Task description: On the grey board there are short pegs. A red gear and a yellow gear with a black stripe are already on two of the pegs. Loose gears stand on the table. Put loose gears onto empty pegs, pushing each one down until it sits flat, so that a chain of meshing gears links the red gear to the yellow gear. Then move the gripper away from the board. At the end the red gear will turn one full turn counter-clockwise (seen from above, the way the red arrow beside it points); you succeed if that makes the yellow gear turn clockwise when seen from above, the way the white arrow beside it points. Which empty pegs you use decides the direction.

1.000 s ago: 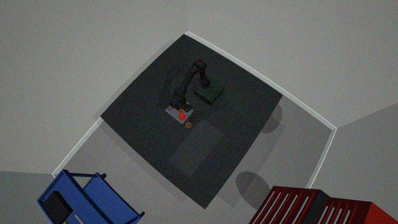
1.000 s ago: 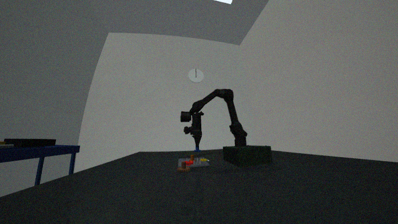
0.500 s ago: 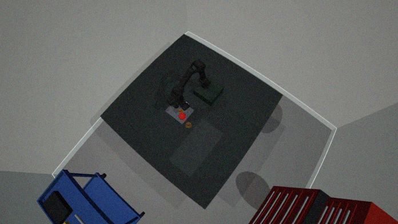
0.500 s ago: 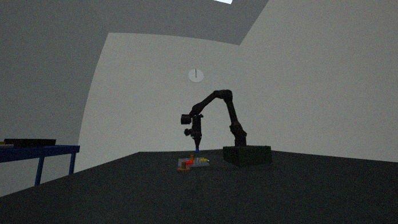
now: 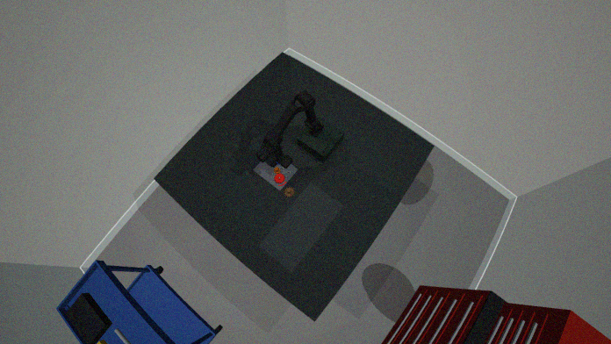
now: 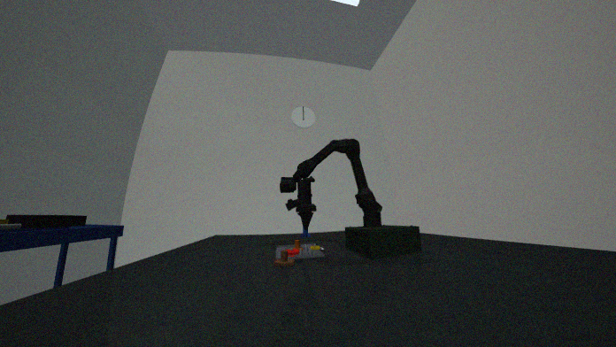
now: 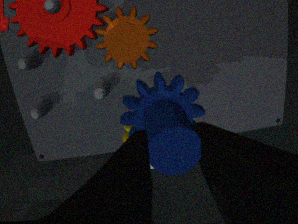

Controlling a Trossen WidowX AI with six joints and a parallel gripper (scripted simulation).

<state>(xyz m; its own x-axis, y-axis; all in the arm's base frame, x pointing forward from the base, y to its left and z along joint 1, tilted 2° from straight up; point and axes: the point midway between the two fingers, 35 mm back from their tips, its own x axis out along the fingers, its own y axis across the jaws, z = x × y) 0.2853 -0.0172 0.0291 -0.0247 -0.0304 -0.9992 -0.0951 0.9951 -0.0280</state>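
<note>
Right now the blue gear is 10 mm below my gripper tip. Also, from my gripper tip: grey board (80 mm below, 30 mm ahead); orange gear (60 mm below, 30 mm ahead, 20 mm to the left); yellow gear (70 mm below, 40 mm behind).
</note>
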